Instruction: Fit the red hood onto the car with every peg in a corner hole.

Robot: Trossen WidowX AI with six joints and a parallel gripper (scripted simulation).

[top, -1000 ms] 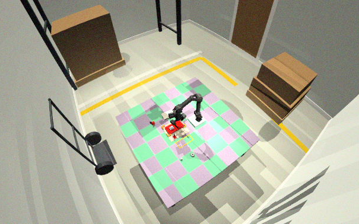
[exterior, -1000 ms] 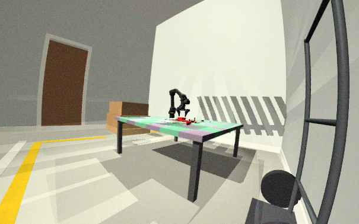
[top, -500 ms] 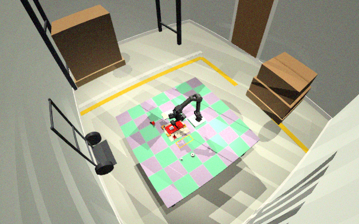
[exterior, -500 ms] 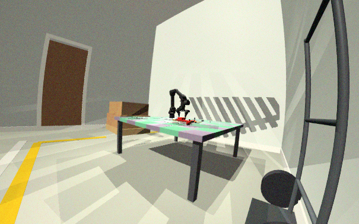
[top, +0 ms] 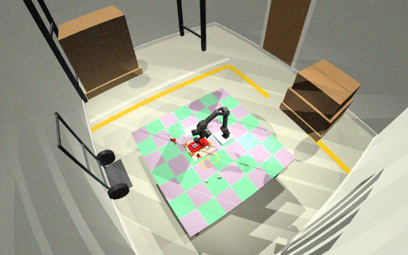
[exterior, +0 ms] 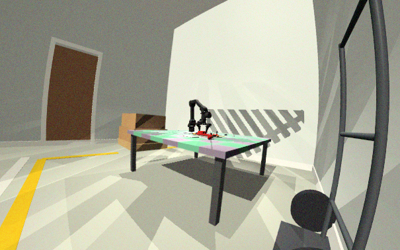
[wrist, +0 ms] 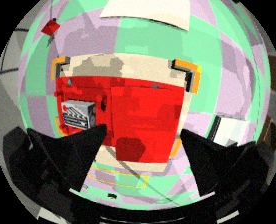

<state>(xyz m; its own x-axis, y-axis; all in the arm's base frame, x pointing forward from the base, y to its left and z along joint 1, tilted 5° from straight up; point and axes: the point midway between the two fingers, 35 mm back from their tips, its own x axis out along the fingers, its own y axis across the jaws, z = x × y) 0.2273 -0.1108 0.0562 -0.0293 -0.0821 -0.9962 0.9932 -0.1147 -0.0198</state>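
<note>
Right now the red hood is right at my gripper tip. The rest, counted from my gripper tip: white plate (20 mm behind, 210 mm to the right, 40 mm below); then jig (60 mm ahead, 30 mm below); then grey engine block (90 mm ahead, 10 mm to the right, 20 mm below).
</note>
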